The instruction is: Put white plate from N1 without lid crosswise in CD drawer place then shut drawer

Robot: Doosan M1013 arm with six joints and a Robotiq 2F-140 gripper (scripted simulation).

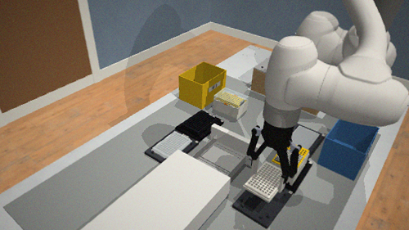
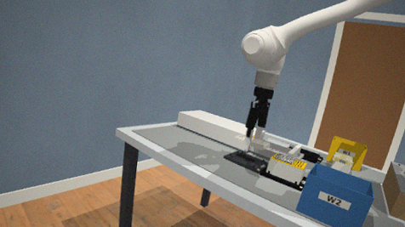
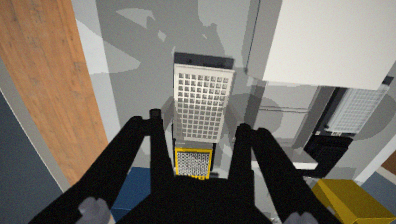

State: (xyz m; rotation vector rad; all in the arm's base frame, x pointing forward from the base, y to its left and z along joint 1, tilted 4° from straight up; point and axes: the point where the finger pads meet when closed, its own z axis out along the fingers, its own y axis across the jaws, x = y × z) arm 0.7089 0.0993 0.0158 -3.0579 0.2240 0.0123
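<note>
My gripper is now 19 cm to the left of the drawer, 9 cm above it and 6 cm past it. The rest, counted from my hand: white plate: 2 cm below; work nest N1: 11 cm below; yellow-topped tip box: 17 cm behind, 6 cm below, 2 cm to the left.
</note>
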